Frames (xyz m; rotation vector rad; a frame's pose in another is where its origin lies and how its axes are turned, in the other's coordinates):
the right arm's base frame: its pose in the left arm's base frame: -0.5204 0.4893 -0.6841 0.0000 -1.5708 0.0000
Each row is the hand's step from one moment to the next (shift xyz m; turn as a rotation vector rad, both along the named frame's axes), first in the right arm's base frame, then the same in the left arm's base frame.
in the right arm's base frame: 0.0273 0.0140 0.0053 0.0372 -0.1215 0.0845
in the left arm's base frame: -0.0053 0.0140 0.0273 -0.0845 -0.1215 0.0372
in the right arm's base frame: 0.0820 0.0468 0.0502 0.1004 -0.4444 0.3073
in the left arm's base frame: -0.0502 0.0468 0.0820 -0.3073 -0.4444 0.1004
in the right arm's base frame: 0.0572 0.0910 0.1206 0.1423 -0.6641 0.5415
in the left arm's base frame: -0.1206 0.0910 0.0572 -0.5415 -0.6641 0.1423
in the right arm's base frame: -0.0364 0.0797 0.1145 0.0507 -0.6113 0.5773
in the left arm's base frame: -0.1145 0.0797 -0.0364 -0.5773 -0.6113 0.0507
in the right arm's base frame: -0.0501 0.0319 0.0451 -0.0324 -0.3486 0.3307
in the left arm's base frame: -0.0451 0.0319 -0.0501 -0.3307 -0.3486 -0.0324
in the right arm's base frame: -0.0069 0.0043 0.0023 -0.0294 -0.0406 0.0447
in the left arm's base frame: -0.0023 0.0043 -0.0069 -0.0447 -0.0406 -0.0294
